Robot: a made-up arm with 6 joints.
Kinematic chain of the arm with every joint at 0, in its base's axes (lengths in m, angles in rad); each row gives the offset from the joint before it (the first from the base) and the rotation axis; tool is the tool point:
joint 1: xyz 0 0 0.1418 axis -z
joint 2: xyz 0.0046 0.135 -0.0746 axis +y
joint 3: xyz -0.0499 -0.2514 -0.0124 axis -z
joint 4: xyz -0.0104 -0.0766 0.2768 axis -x
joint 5: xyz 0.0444 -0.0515 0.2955 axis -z
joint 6: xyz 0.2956 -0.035 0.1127 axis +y
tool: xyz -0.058 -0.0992 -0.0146
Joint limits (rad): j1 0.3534..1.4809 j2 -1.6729..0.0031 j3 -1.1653..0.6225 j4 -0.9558..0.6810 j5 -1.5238..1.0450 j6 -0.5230..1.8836
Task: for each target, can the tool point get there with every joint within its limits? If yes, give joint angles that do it. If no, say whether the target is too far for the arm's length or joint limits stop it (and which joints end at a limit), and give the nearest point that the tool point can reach.
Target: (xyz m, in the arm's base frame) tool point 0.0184 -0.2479 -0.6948
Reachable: no: joint limits stop it (at a limit: joint 1, joint 2, joint 3, joint 4, joint 5, joint 6) | nearest point -0.3593 -0.5135 -0.2977 | short by 0.609 m
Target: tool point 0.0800 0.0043 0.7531
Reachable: yes | joints 0.4906 -0.3488 0.3070 0.4501 -1.1083 1.6131
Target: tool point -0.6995 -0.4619 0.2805
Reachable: yes | joints 0.4821 -1.3168 0.2474 -0.7548 0.1421 1.6845
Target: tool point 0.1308 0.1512 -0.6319
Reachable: no: joint limits stop it (at a limit: joint 1, joint 2, joint 3, joint 4, joint 5, joint 6) | nearest point 0.1712 0.4503 -0.3302 | short by 0.427 m
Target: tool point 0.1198 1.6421 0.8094
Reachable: no: too far | nearest point -0.0515 0.7686 0.4201 | short by 0.972 m
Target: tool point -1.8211 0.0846 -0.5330
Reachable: no: too far | nearest point -0.8875 0.0412 -0.2251 | short by 0.984 m
